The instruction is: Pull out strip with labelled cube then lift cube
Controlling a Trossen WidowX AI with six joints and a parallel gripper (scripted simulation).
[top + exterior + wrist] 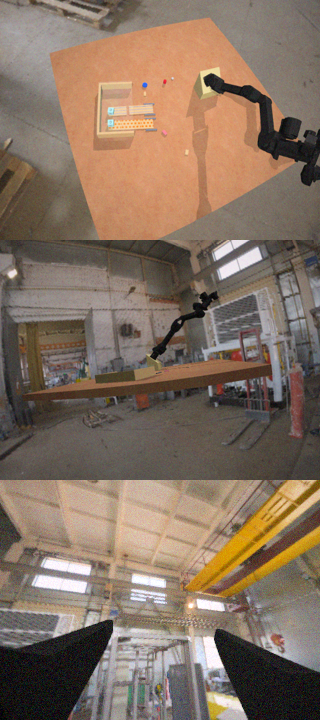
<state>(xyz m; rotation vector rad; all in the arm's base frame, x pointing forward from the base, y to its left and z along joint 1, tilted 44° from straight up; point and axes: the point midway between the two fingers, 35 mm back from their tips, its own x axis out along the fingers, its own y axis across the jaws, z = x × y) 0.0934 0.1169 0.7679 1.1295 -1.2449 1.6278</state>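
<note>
Now: the pink block 210 mm ahead of my gripper tip, 520 mm to the right of it and 590 mm below it. Round my gripper tip: blue disc 140 mm ahead, 840 mm to the right, 590 mm below; red cylinder 20 mm ahead, 800 mm to the right, 590 mm below; orange-dotted strip 340 mm ahead, 650 mm to the right, 600 mm below.
</note>
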